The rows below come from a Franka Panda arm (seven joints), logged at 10 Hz.
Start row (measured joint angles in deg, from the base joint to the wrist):
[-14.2, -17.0, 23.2, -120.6, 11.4, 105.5, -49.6]
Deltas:
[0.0, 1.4, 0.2, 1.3, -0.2, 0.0, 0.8]
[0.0, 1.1, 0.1, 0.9, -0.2, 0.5, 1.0]
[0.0, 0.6, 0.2, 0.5, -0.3, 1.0, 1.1]
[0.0, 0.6, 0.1, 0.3, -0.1, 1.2, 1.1]
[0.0, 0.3, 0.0, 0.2, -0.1, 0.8, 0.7]
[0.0, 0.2, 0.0, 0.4, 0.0, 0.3, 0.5]
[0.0, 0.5, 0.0, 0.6, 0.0, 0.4, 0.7]
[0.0, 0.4, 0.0, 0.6, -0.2, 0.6, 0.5]
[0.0, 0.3, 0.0, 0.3, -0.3, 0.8, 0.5]
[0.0, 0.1, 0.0, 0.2, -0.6, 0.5, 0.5]
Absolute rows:
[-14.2, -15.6, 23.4, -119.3, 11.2, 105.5, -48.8]
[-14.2, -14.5, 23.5, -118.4, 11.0, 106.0, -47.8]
[-14.2, -13.9, 23.7, -117.9, 10.7, 107.0, -46.7]
[-14.2, -13.3, 23.8, -117.6, 10.6, 108.2, -45.6]
[-14.2, -13.0, 23.8, -117.4, 10.5, 109.0, -44.9]
[-14.2, -12.8, 23.8, -117.0, 10.5, 109.3, -44.4]
[-14.2, -12.3, 23.8, -116.4, 10.5, 109.7, -43.7]
[-14.2, -11.9, 23.8, -115.8, 10.3, 110.3, -43.2]
[-14.2, -11.6, 23.8, -115.5, 10.0, 111.1, -42.7]
[-14.2, -11.5, 23.8, -115.3, 9.4, 111.6, -42.2]

